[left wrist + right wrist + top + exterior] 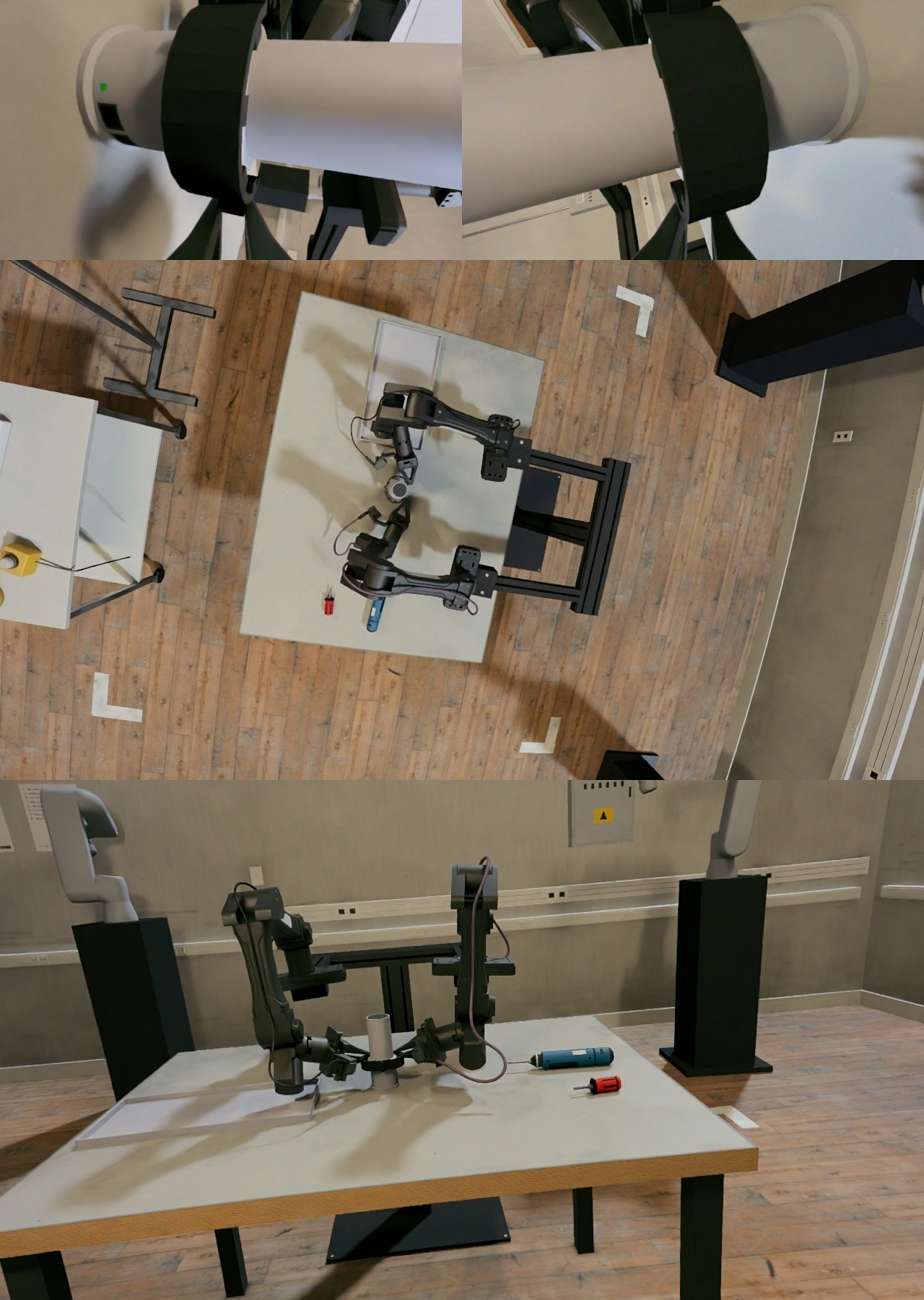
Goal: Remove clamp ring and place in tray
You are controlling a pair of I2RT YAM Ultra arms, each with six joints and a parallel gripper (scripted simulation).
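Right now my right hand is 4 cm to the right of the black clamp ring and 4 cm short of it. The rest, counted from my right hand: pale link tube (5 cm above, 3 cm to the left, 3 cm ahead); then small screw (13 cm to the right, 9 cm ahead, 5 cm below); then grey joint module (4 cm to the left, 3 cm below, 3 cm ahead).
The black clamp ring is 50 mm ahead of my left hand and 40 mm to the right of it. Also, from my left hand: pale link tube (50 mm above, 40 mm to the right, 40 mm ahead); then small screw (200 mm to the right, 90 mm ahead, 50 mm below); then grey joint module (40 mm to the right, 40 mm ahead, 30 mm below).
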